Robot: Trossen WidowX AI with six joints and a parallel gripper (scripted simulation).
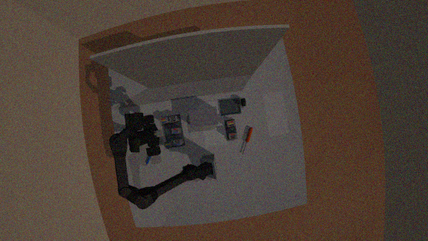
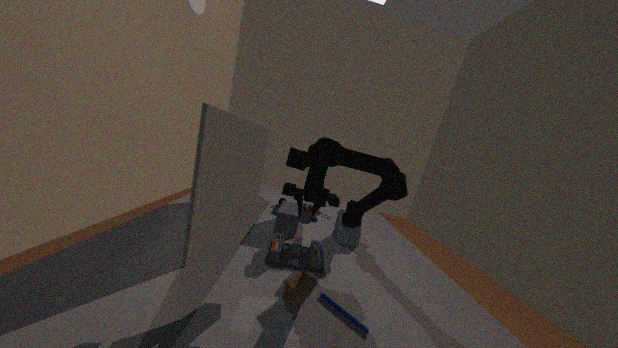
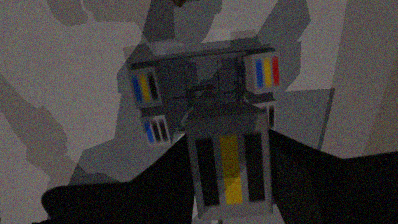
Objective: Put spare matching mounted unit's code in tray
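Right now my gripper tip is 500 mm to the left of the black puck, 150 mm above it and 110 mm short of it. Also, from my gripper tip: dark spare (30 mm above); then brown block (150 mm below, 130 mm to the left, 10 mm behind); then blue bar (170 mm below, 160 mm to the left, 140 mm behind).
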